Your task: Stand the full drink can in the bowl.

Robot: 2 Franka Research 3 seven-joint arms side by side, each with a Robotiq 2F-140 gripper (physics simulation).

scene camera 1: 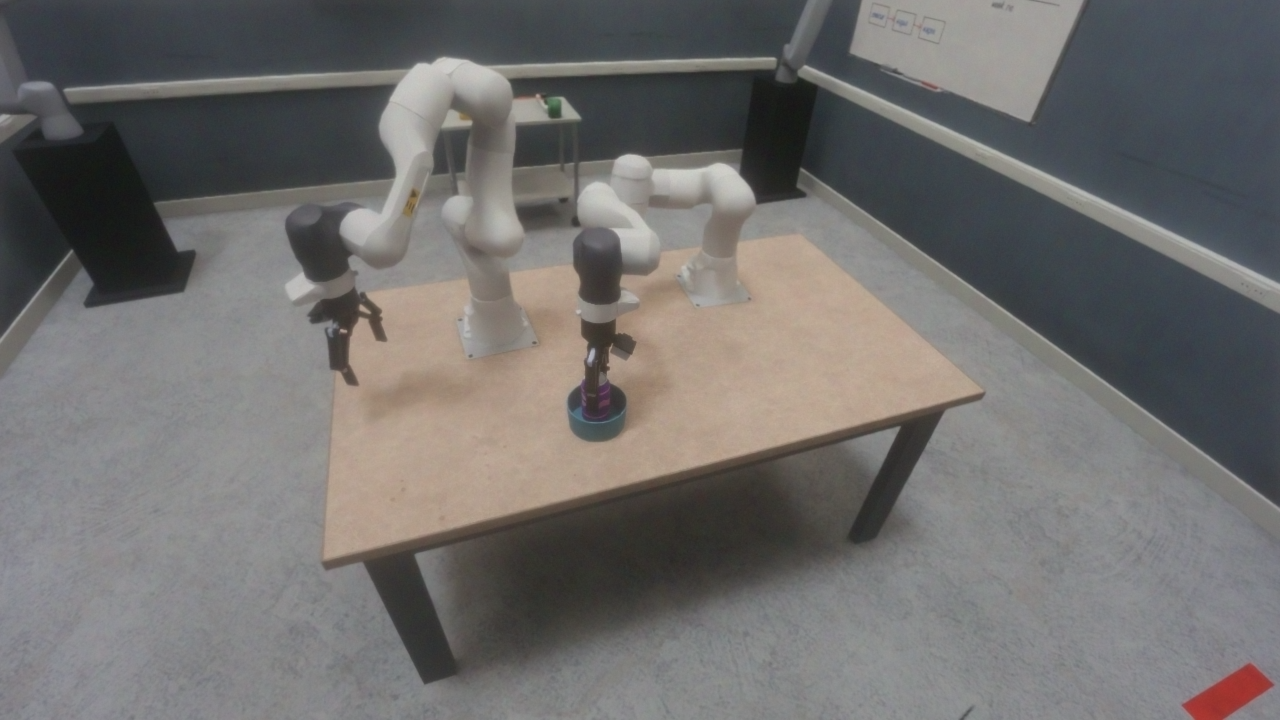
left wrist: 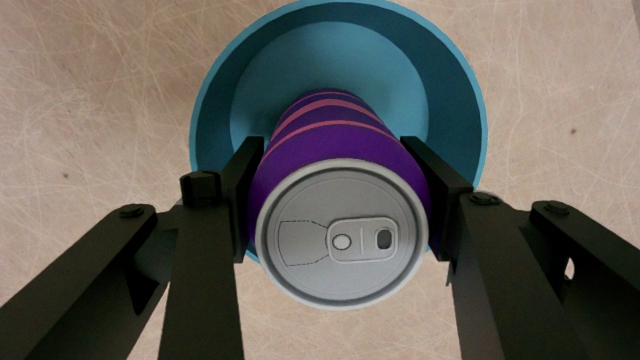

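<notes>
A purple drink can [scene camera 1: 605,399] [left wrist: 341,145] with pink stripes and a closed silver lid is upright, its lower end inside the teal bowl [scene camera 1: 597,430] [left wrist: 457,115]. Whether its base touches the bowl's floor is hidden. My left gripper [scene camera 1: 597,392] [left wrist: 331,162] points down over the bowl and is shut on the can, one finger on each side. My right gripper [scene camera 1: 365,355] is open and empty, high above the table's left edge in scene camera 1, well apart from the bowl and can.
The bowl stands on the wooden table [scene camera 1: 733,376], a little left of the middle and toward the front edge. Both arm bases are bolted along the back of the table. A white trolley [scene camera 1: 577,165] stands behind the table on the floor.
</notes>
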